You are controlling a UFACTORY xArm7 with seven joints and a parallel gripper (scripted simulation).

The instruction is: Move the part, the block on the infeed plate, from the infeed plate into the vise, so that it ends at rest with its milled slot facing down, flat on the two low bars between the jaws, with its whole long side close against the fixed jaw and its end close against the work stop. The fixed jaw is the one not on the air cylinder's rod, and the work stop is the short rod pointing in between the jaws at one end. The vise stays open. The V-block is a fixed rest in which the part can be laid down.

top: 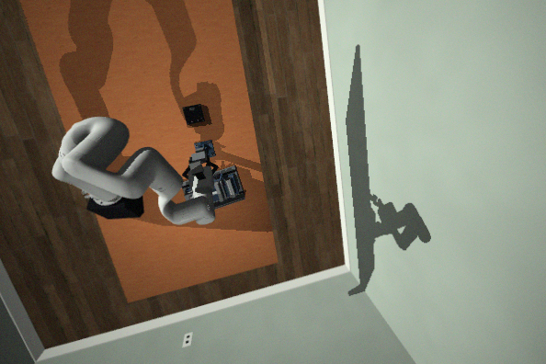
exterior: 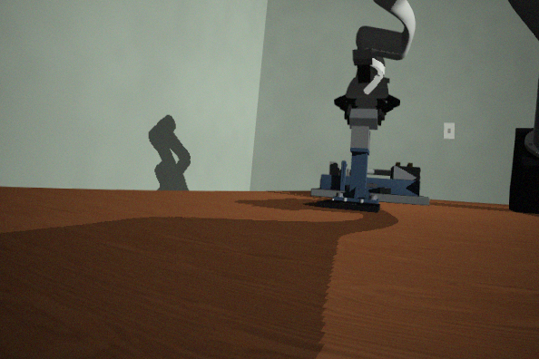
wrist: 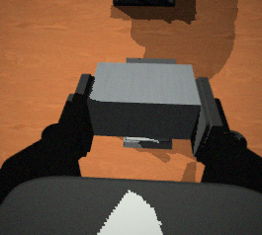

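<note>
My gripper is now 1 cm above the grey part. Round my hand: blue upright 13 cm below, 1 cm to the left; then grey jaw 21 cm to the right, 11 cm below, 4 cm ahead; then work stop 16 cm to the right, 10 cm below, 7 cm ahead.
</note>
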